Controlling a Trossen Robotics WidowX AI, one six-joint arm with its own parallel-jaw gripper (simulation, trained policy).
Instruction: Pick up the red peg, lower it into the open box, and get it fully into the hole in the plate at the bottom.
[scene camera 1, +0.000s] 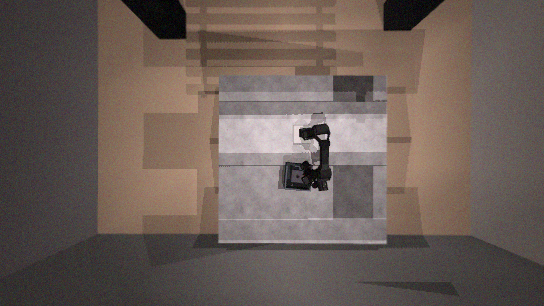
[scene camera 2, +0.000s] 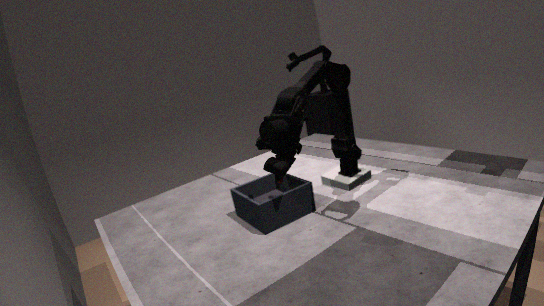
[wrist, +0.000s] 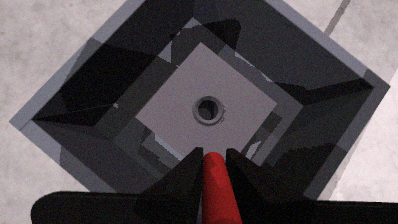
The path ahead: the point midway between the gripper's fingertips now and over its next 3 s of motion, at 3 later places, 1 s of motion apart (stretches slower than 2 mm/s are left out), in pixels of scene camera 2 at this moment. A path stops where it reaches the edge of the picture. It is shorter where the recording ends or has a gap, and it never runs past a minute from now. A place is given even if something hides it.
The gripper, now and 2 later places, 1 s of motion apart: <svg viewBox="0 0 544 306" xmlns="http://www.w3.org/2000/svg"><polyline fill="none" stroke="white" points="278,179 269,194 257,195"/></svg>
